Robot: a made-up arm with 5 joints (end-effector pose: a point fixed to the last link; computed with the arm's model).
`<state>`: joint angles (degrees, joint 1 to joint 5).
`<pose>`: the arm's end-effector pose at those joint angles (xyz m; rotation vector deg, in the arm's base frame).
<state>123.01 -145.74 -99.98 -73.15 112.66</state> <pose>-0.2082 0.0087 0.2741 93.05 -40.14 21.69</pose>
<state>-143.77 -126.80 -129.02 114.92 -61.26</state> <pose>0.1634 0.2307 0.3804 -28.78 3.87 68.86</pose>
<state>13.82 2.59 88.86 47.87 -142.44</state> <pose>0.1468 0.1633 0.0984 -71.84 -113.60 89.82</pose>
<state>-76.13 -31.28 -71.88 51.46 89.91</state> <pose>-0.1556 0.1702 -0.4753 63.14 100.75 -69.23</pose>
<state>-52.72 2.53 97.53 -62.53 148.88</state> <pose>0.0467 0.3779 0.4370 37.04 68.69 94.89</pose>
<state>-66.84 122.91 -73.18 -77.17 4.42</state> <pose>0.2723 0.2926 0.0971 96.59 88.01 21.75</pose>
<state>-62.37 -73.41 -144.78 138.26 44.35</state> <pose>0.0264 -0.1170 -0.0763 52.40 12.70 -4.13</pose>
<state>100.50 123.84 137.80 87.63 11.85</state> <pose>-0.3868 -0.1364 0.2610 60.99 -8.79 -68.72</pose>
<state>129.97 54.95 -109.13 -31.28 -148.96</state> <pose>0.3982 0.2401 -0.0488 -52.06 11.69 -92.97</pose>
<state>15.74 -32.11 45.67 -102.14 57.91</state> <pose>-0.2076 0.4060 0.2572 89.73 -90.71 -74.11</pose>
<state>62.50 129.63 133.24 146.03 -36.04</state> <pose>-0.1703 -0.0876 0.1480 41.17 30.48 -38.12</pose>
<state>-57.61 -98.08 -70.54 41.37 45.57</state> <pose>0.1943 0.3026 -0.5495 90.61 106.27 -10.88</pose>
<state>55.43 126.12 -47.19 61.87 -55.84</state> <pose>0.0851 0.7209 -0.1461 -14.53 -126.47 -92.38</pose>
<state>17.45 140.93 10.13 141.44 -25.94</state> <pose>-0.2957 0.6167 0.0034 68.90 -55.27 -144.10</pose>
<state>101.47 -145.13 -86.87 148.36 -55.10</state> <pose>-0.1895 0.5141 -0.0279 -92.53 -98.94 -63.27</pose>
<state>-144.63 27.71 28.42 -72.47 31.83</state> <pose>-0.2341 0.2997 -0.2196 95.81 -136.48 41.63</pose>
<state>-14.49 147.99 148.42 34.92 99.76</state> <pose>-0.1701 0.1200 -0.4233 -128.00 57.41 79.10</pose>
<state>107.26 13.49 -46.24 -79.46 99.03</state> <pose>0.4094 0.2335 0.1951 10.94 49.48 -85.41</pose>
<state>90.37 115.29 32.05 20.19 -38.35</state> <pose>-0.5063 0.4885 -0.0915 39.28 -105.68 -18.69</pose>
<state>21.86 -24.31 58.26 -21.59 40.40</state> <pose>0.0427 0.4708 0.5767 -0.10 -49.58 -62.91</pose>
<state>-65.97 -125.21 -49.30 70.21 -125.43</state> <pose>-0.0326 0.5137 -0.1624 49.94 -84.05 -70.88</pose>
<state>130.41 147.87 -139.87 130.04 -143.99</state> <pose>-0.2307 0.2655 0.0062 -32.99 -88.15 -59.40</pose>
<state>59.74 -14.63 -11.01 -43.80 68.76</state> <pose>0.1130 0.3811 0.5245 32.73 -18.22 -31.01</pose>
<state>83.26 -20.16 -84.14 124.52 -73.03</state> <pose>0.0065 0.5476 0.3924 -87.69 12.74 32.66</pose>
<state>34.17 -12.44 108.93 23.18 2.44</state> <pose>0.4967 0.1054 0.3910 -38.38 35.03 -103.10</pose>
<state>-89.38 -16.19 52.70 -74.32 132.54</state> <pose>-0.2953 0.6228 0.0532 -59.42 66.14 62.94</pose>
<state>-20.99 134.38 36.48 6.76 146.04</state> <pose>-0.0019 0.5963 -0.0767 -24.13 -29.34 28.63</pose>
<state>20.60 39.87 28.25 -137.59 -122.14</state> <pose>0.3672 0.4320 -0.0406 130.22 56.41 61.44</pose>
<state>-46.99 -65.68 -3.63 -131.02 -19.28</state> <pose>-0.1865 0.2917 0.1070 54.36 -42.74 126.84</pose>
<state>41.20 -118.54 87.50 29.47 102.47</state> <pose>-0.2141 0.5213 0.4809 -52.68 -113.24 -99.37</pose>
